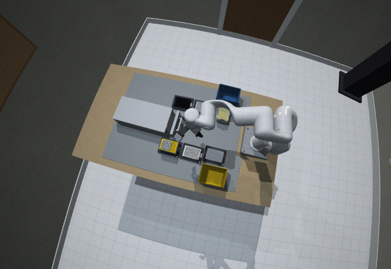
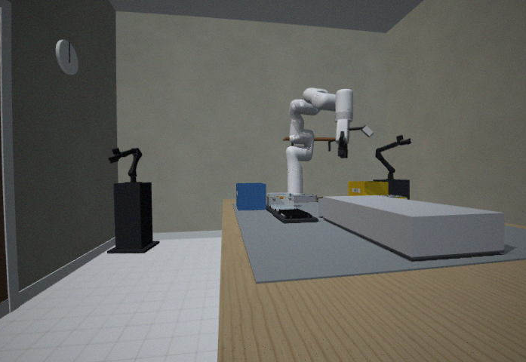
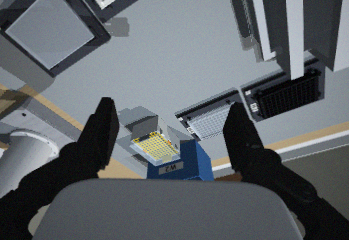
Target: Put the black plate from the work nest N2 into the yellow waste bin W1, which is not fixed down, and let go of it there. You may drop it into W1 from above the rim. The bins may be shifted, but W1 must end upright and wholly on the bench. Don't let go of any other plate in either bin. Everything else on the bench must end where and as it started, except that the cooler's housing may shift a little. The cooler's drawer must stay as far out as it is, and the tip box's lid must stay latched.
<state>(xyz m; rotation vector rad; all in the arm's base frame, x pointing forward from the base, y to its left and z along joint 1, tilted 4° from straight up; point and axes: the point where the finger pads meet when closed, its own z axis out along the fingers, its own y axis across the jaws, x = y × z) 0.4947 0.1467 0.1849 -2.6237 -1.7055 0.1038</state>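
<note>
My hand is 19 cm short of the black plate, 25 cm to the left of it and 23 cm above it. The rest, counted from my hand: drawer (28 cm ahead, 4 cm to the right, 22 cm below); yellow waste bin W1 (24 cm behind, 21 cm to the left, 21 cm below); yellow plate (13 cm ahead, 12 cm to the left, 19 cm below).
</note>
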